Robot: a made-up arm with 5 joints.
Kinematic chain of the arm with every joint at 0, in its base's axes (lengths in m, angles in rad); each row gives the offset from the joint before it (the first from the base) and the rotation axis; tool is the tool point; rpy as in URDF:
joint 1: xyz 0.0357 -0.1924 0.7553 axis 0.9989 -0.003 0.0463
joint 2: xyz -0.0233 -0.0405 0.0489 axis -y
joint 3: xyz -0.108 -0.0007 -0.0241 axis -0.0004 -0.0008 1
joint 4: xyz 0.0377 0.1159 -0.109 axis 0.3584 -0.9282 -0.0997
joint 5: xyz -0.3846 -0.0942 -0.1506 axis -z
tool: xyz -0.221 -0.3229 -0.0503 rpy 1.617 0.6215 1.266
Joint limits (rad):
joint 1: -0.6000..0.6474
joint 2: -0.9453..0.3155
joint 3: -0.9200..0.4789
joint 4: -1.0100..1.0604
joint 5: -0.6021..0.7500
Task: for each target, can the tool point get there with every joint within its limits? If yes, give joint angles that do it. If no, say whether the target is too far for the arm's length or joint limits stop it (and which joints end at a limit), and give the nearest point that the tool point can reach.
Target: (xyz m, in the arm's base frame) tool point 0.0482 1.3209 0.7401
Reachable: no: too far | nearest point -0.1457 0.5826 0.4022 | short by 0.835 m
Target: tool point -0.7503 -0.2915 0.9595
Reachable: yes | joints -0.3053 -0.0528 -0.2518 -0.5335 0.2022
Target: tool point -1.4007 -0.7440 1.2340
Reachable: no: too far | nearest point -0.8501 -0.5060 1.0245 | short by 0.635 m
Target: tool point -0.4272 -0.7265 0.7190
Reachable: yes | joints 0.1799 -0.0524 0.2533 -0.5017 -0.3255
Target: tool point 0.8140 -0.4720 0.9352
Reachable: no: joint limits stop it (at a limit: joint 2, joint 3, joint 4) | nearest point 0.1136 -0.7253 1.0352 | short by 0.751 m
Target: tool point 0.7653 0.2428 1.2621
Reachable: no: joint limits stop it (at a limit: joint 2, joint 3, joint 4, joint 5) | nearest point 0.0789 0.3250 1.3170 | short by 0.693 m
